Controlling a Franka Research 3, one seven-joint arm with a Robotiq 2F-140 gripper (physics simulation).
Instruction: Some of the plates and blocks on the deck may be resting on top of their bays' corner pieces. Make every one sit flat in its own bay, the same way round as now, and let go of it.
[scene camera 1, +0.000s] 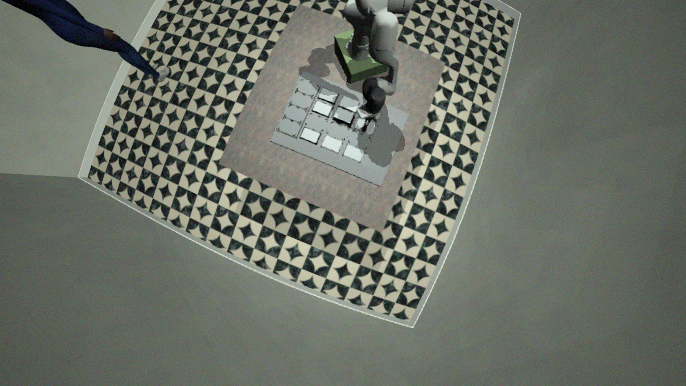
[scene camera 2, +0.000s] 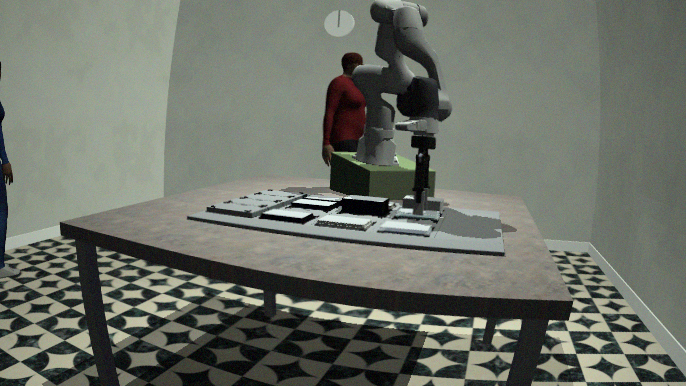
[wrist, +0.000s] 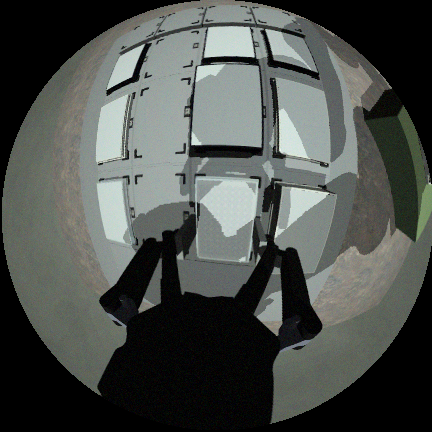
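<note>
My gripper is shut on the pale textured plate at the end of the middle column. The plate looks level, low over its bay; whether it touches the corner pieces is unclear. Beside it, towards the pedestal, another plate lies slightly turned, with a dark gap along one edge. A tall block with black sides stands in the neighbouring bay. Other plates include a far-column plate and a near-column plate. The deck carries them.
A raised strip of bays with corner pieces lies at the deck's left end. The green pedestal stands behind the deck on the brown table. The arm's shadow crosses the deck's right end.
</note>
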